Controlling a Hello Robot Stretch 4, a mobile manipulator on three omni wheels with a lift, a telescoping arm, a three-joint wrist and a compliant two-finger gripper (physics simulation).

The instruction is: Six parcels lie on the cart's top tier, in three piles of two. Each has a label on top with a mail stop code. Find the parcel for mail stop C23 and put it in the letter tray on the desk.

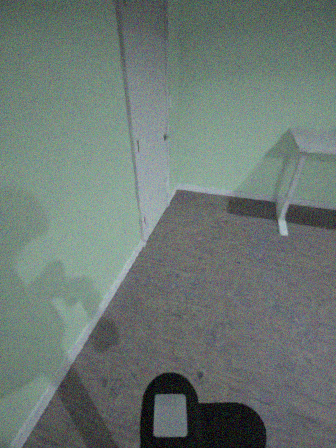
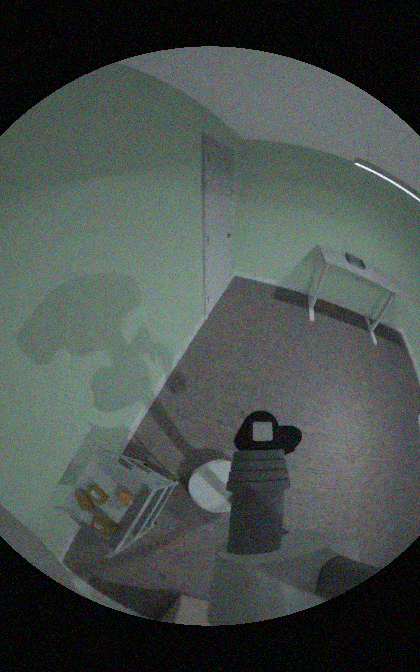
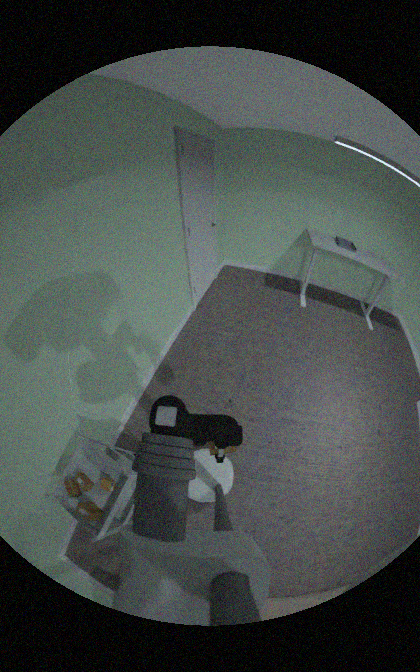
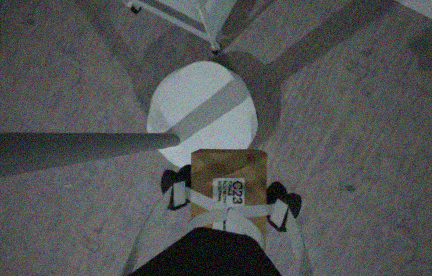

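Pixels of known places: gripper, fingertip midpoint: (image 4: 231, 188); robot's base at its link origin: (image 4: 207, 119).
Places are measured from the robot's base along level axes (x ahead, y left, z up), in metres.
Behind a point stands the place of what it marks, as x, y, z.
Note:
The brown parcel (image 4: 229, 165) {0.160, -0.059, 0.889} (image 3: 231, 450) with a white label reading C23 sits between the two fingertips of my gripper (image 4: 231, 188) {0.164, -0.087, 0.838} (image 3: 220, 452), which is shut on it, label up. It is held above the floor, near the robot's round base. The white desk (image 1: 320, 141) {2.194, -1.412, 0.922} (image 2: 335, 258) (image 3: 367, 258) stands against the far wall, well away from the gripper. The dark letter tray (image 2: 355, 260) (image 3: 345, 243) lies on it. The cart (image 2: 107, 472) (image 3: 95, 457) carries more brown parcels (image 2: 97, 494) (image 3: 107, 483) on its top tier; their labels are unreadable here.
The robot's round white base (image 2: 210, 487) (image 3: 225, 475) (image 4: 185, 90) {-0.068, 0.086, 0.187} is near the cart's corner, beneath the arm. The cart stands by the left wall. A tall pale door (image 1: 145, 100) {2.125, 0.174, 1.287} (image 2: 218, 215) (image 3: 197, 210) is near the room corner. Floor stretches between base and desk.

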